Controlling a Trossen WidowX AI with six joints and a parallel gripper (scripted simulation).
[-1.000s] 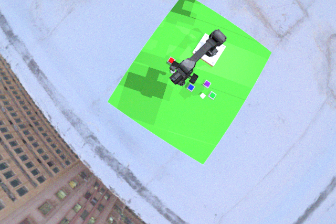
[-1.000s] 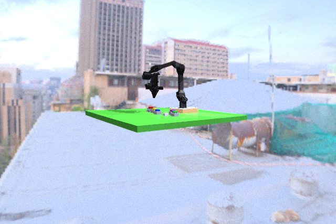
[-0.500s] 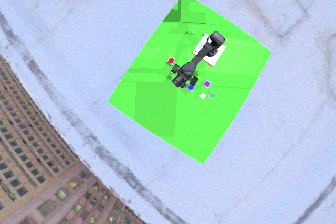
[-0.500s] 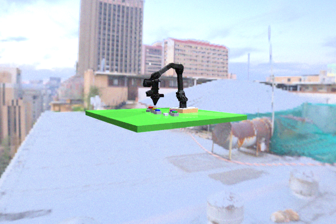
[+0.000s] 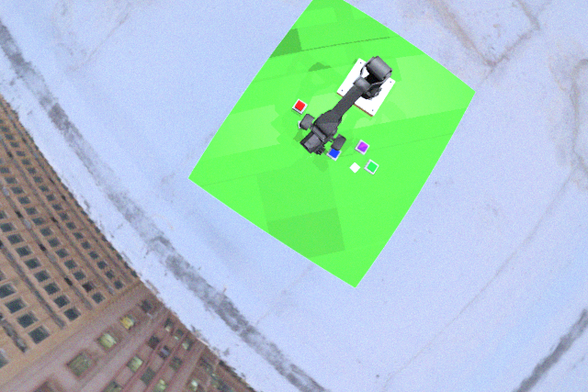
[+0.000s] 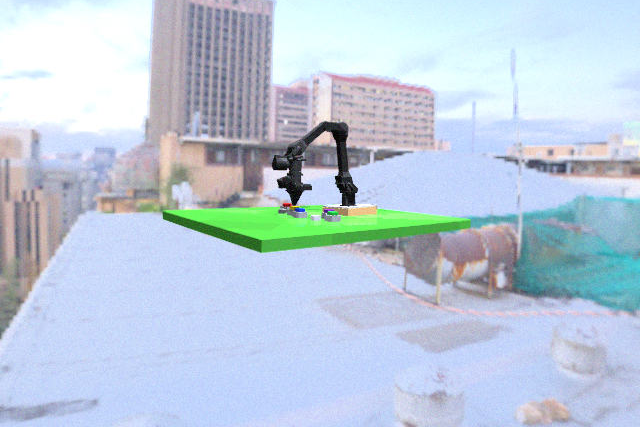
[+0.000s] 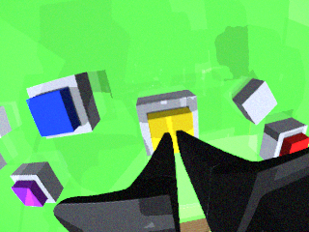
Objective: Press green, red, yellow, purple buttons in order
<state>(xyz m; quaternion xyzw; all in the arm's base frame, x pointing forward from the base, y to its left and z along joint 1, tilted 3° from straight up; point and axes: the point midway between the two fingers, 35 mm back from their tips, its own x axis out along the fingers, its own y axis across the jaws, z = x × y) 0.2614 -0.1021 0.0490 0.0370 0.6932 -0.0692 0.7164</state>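
My gripper tip is 1 cm above the yellow button. Also, from my gripper tip: red button (8 cm behind, 13 cm to the right, 1 cm below); then grey block (1 cm behind, 9 cm to the right, 3 cm below); then blue button (4 cm ahead, 8 cm to the left, 1 cm below).
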